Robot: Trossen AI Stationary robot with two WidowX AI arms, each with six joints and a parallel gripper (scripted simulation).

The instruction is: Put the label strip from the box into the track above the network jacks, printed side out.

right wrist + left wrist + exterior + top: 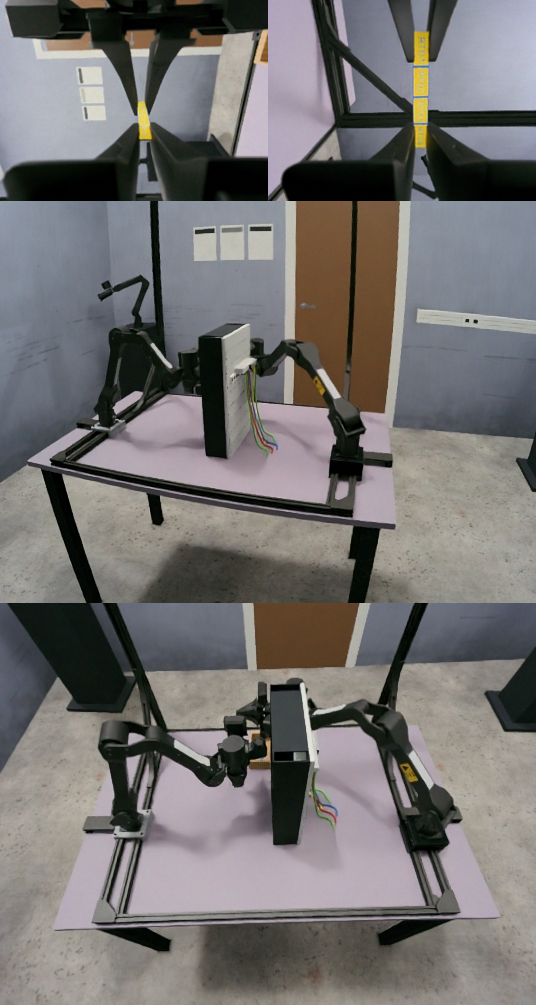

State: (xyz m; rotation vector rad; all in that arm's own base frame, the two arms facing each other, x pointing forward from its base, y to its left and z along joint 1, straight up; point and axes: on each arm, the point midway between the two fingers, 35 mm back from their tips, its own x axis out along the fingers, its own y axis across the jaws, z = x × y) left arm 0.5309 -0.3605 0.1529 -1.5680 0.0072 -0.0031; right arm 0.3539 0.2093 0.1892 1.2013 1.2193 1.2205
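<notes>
Now: right hand 5 cm past the yellow label strip. Round my right hand: white jack panel 14 cm ahead, 19 cm to the left, 2 cm below.
</notes>
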